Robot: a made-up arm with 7 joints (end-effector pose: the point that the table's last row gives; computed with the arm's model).
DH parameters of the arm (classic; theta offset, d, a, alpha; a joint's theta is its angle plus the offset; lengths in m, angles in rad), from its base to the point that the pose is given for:
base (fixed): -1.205 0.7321 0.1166 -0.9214
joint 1: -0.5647 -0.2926 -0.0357 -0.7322
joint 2: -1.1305 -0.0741 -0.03 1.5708
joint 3: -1.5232 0 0.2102 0
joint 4: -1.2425 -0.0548 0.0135 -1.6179
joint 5: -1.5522 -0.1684 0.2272 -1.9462
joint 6: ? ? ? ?
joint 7: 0 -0.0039 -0.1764 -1.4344
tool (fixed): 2.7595 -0.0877 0 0
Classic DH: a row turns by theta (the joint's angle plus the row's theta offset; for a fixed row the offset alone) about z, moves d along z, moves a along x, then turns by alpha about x.
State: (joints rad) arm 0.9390 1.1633 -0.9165 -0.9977 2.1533 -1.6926 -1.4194
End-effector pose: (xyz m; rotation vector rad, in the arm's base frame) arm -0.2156 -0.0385 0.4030 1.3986 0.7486 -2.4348
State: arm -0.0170 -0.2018 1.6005 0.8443 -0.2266 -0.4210 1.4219
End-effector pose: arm -0.0397 -0.0972 0.4105 2.4628 -0.0468 -1.4818
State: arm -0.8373 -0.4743 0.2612 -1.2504 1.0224 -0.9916 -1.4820
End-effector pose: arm -0.1112 -0.1932 0.3922 0.8014 -1.1455 -0.9766
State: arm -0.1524 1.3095 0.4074 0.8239 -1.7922 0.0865 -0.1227
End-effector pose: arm -0.3275 -0.1553 0.1447 -0.2292 0.6686 1.5381
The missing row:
joint 6: -1.138 -0.1961 0.0594 1.4344
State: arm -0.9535 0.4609 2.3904 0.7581 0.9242 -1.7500 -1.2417
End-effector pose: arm -0.1288 0.0680 0.8573 1.0190 -1.7790 0.6672
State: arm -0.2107 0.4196 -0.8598 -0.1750 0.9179 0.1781 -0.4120
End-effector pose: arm -0.2060 0.0929 0.5289 2.4430 -0.6907 0.9451
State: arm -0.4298 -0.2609 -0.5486 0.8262 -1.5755 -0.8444 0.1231
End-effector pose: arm -0.2418 -0.4765 0.7094 -2.3395 0.2761 -0.7849
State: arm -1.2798 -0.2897 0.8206 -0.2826 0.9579 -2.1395 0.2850
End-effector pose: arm -0.0739 0.0079 0.1118 1.9250 1.1718 -2.1205
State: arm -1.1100 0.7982 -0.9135 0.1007 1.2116 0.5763 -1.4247
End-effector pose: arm 0.0500 -0.1919 0.3246 2.6228 -1.5109 0.6532
